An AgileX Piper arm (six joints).
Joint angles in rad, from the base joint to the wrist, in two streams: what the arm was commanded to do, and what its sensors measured. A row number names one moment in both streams.
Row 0, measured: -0.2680 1.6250 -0.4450 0.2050 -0.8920 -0.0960
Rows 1 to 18, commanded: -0.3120 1.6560 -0.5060 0.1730 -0.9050 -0.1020; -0.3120 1.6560 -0.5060 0.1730 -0.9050 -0.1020; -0.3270 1.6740 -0.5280 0.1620 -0.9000 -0.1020; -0.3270 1.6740 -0.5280 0.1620 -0.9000 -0.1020; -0.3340 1.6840 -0.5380 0.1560 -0.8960 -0.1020; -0.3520 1.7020 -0.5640 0.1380 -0.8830 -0.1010; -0.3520 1.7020 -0.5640 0.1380 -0.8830 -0.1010; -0.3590 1.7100 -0.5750 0.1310 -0.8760 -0.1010; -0.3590 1.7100 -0.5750 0.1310 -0.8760 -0.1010; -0.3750 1.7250 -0.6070 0.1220 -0.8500 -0.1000; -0.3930 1.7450 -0.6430 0.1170 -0.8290 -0.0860; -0.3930 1.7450 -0.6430 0.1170 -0.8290 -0.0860; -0.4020 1.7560 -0.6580 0.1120 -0.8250 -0.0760; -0.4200 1.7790 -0.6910 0.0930 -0.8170 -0.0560; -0.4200 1.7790 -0.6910 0.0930 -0.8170 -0.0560; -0.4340 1.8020 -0.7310 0.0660 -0.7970 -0.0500; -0.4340 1.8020 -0.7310 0.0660 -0.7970 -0.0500; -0.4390 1.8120 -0.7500 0.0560 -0.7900 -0.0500
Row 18, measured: -0.4200 1.7890 -0.7030 0.0970 -0.8090 -0.0610
